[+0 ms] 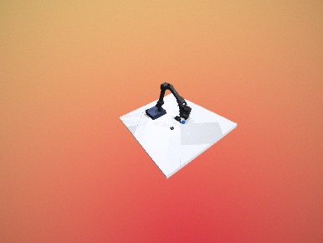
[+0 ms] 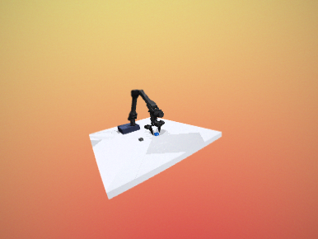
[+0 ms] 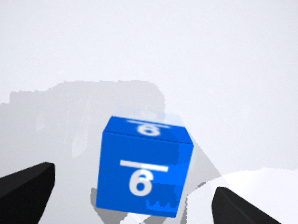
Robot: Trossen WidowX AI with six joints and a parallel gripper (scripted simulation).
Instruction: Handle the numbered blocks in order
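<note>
Right now my gripper tip is 10 mm short of the blue block. From my gripper tip the other things lie so: dark block: 10 mm ahead, 150 mm to the right; white block: 80 mm behind, 20 mm to the left.
</note>
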